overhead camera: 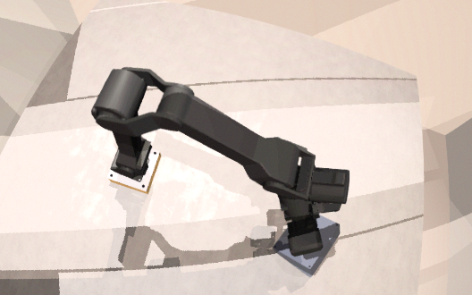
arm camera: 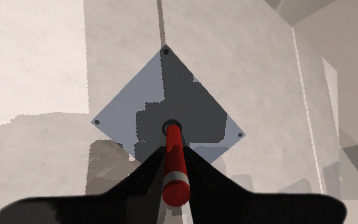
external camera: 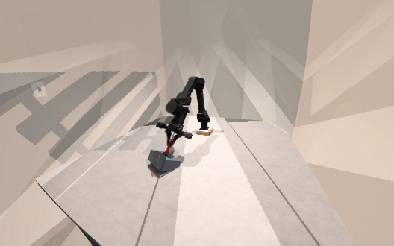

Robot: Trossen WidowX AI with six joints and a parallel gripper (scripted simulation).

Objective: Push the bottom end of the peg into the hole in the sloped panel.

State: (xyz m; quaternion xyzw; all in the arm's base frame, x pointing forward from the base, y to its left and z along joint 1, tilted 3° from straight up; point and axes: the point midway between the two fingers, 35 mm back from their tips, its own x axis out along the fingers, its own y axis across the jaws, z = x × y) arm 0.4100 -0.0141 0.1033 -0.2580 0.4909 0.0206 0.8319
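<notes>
My gripper tip is 1 cm below the round red peg and 1 cm past it. Round my gripper tip: sloped grey-blue panel (7 cm below, 4 cm ahead, 1 cm to the right).
</notes>
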